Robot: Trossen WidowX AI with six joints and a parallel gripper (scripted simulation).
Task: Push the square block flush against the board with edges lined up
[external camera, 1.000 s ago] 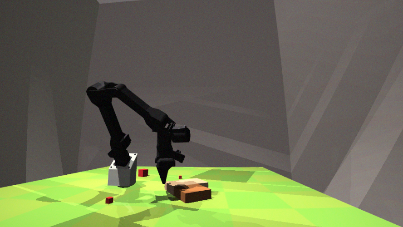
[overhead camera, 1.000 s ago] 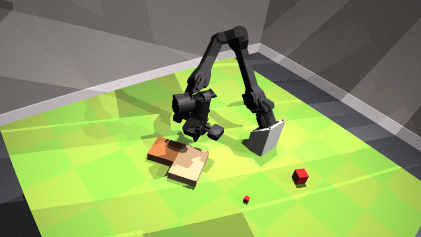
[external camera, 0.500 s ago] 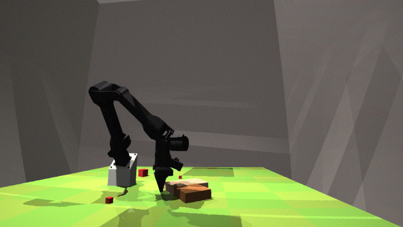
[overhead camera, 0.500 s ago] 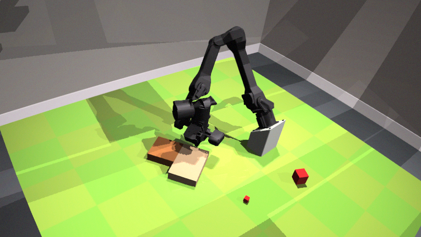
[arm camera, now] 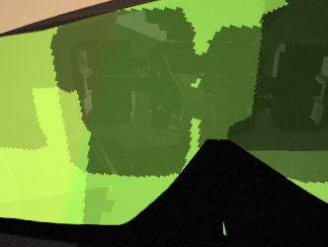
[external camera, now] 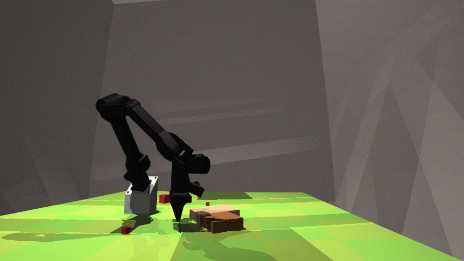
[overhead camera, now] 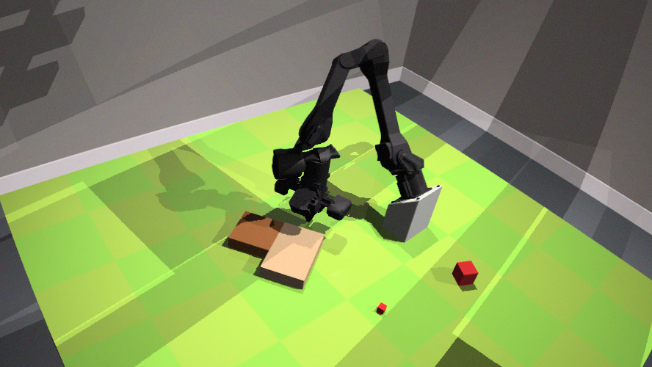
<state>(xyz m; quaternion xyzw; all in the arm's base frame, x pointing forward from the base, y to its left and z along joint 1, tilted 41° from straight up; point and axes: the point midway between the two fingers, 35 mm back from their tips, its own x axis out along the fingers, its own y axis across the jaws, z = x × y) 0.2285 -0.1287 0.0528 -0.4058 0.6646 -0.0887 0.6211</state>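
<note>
The tan board lies 10 cm ahead of my gripper tip, 8 cm to the left of it and 1 cm above it. Also, from my gripper tip: larger red cube 22 cm behind, 34 cm to the left, 1 cm above; then square block 15 cm ahead, 1 cm to the right, 1 cm above.
</note>
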